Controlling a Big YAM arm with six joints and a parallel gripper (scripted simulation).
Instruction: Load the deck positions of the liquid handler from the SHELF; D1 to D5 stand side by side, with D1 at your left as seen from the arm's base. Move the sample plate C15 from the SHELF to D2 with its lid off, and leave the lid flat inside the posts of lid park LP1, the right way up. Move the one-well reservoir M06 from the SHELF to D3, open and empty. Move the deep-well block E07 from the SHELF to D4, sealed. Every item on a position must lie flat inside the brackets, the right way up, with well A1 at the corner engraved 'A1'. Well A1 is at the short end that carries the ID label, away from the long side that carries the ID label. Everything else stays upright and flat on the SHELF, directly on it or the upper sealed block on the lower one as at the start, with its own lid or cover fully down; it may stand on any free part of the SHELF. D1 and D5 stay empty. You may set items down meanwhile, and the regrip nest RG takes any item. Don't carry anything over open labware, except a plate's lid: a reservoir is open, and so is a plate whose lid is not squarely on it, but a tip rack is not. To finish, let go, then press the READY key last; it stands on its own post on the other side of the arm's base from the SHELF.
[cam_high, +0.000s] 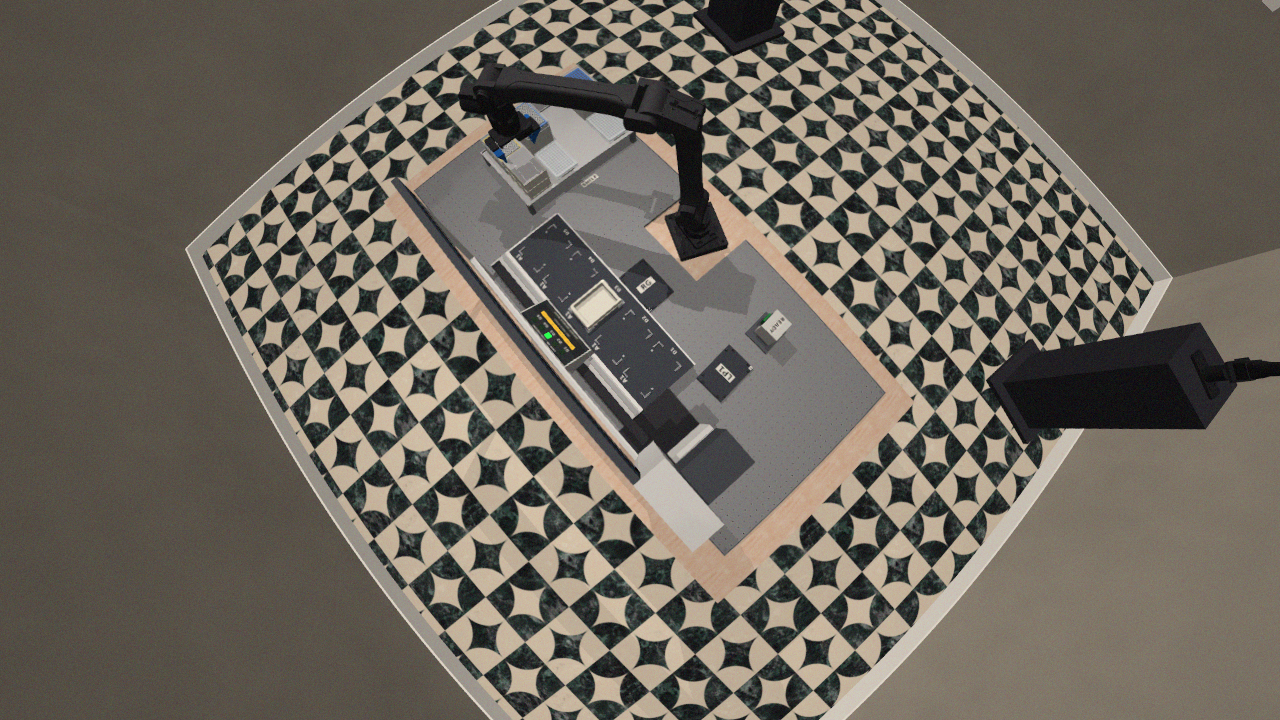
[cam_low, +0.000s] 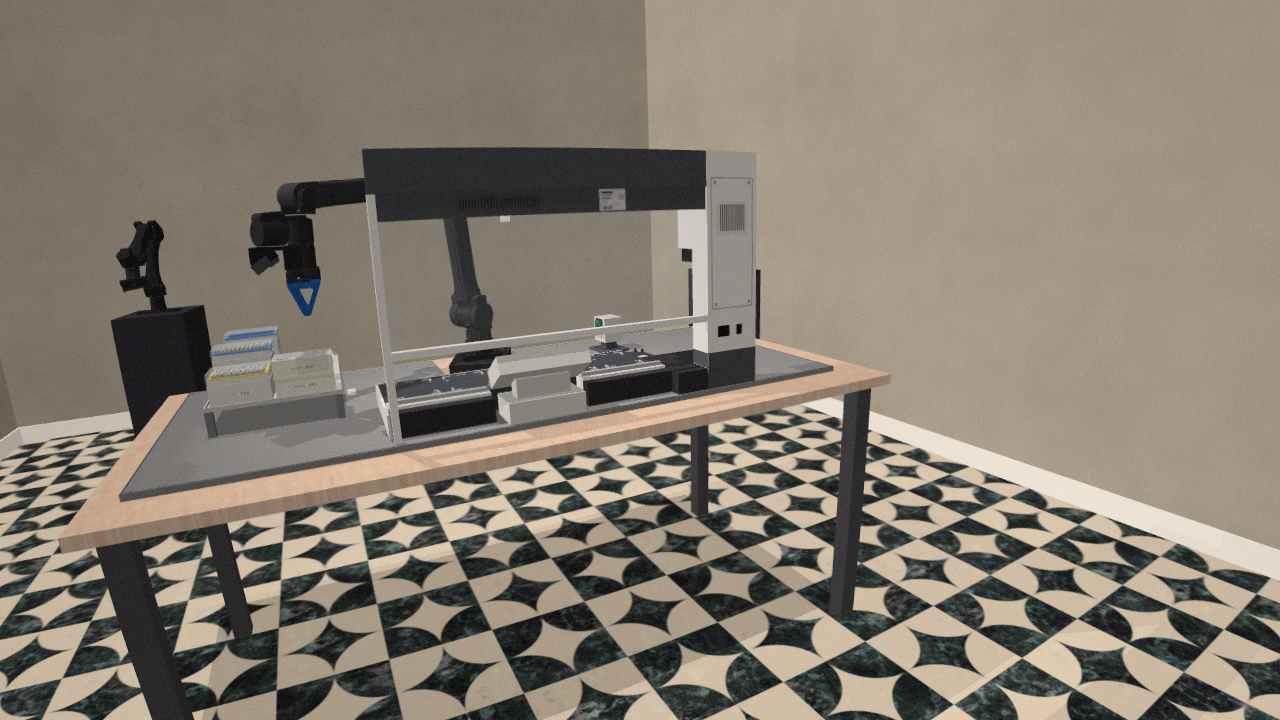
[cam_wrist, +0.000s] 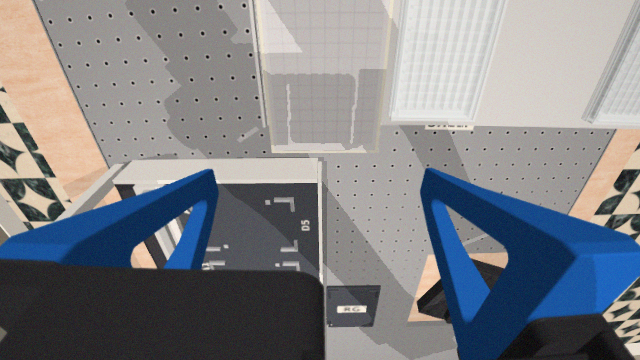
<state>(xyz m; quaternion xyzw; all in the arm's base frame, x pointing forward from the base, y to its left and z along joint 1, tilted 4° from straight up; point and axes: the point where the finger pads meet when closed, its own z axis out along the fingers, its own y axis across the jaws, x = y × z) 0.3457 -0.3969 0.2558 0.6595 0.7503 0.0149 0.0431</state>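
The white block is 16 cm below my hand and 3 cm to the right of it. From my hand the other things lie so: clear plate lid: 17 cm below, 11 cm behind, 4 cm to the right; then shelf label: 24 cm below, 17 cm behind, 5 cm to the left; then shelf: 18 cm below, 15 cm behind, 11 cm to the right.
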